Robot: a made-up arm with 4 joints.
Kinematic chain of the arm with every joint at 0, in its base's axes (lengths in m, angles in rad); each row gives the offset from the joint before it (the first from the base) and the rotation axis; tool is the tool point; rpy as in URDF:
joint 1: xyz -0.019 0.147 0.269 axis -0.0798 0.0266 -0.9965
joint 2: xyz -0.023 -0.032 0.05 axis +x
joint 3: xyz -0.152 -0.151 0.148 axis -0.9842 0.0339 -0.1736
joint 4: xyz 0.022 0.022 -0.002 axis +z
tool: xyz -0.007 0.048 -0.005 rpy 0 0 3.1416
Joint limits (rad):
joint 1: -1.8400..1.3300
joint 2: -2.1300..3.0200
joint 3: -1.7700..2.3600
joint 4: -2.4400..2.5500
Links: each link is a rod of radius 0.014 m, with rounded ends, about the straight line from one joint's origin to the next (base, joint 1, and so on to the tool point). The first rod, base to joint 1, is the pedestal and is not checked.
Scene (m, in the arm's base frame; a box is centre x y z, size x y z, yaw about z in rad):
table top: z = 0
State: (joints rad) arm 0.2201 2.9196 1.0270 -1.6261
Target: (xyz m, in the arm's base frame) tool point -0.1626 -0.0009 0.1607
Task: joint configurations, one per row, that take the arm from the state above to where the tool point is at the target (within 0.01 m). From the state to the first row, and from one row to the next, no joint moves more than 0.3 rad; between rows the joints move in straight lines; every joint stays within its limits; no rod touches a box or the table.
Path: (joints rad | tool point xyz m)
1: 0.2213 2.6469 1.0387 -1.6924 | -0.1110 0.2112 0.1310
2: 0.2225 2.3741 1.0504 -1.7587 | -0.1234 0.1585 0.1148
3: 0.2237 2.1014 1.0621 -1.8249 | -0.1368 0.1027 0.1142
4: 0.2249 1.8287 1.0738 -1.8912 | -0.1502 0.0481 0.1297
5: 0.2261 1.5560 1.0855 -1.9575 | -0.1626 -0.0009 0.1607

